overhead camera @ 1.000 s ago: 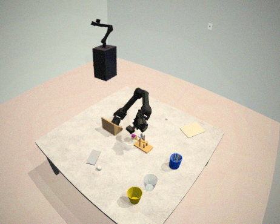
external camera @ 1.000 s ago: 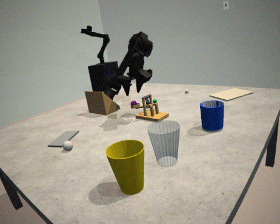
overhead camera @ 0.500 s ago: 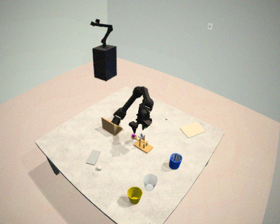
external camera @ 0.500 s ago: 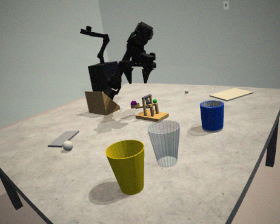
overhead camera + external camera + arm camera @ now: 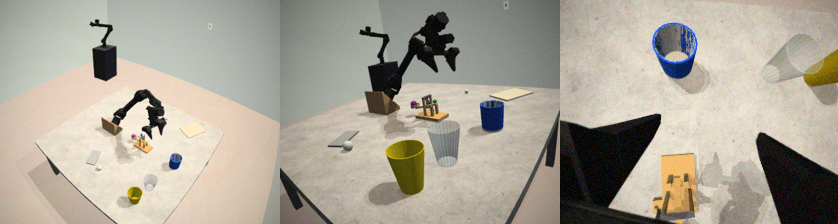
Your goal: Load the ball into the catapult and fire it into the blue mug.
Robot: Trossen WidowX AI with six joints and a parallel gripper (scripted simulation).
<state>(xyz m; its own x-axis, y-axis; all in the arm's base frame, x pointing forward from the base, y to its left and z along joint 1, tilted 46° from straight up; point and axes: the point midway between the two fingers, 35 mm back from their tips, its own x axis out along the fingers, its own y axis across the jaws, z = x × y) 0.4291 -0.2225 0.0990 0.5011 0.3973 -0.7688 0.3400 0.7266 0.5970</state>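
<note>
Now: the purple ball 24 cm behind my gripper tip, 6 cm to the left of it and 17 cm below it. From my gripper tip the other things lie so: blue mug (17 cm ahead, 1 cm to the left, 20 cm below); then wooden catapult (17 cm behind, 8 cm to the left, 18 cm below); then clear cup (12 cm ahead, 26 cm to the right, 20 cm below).
</note>
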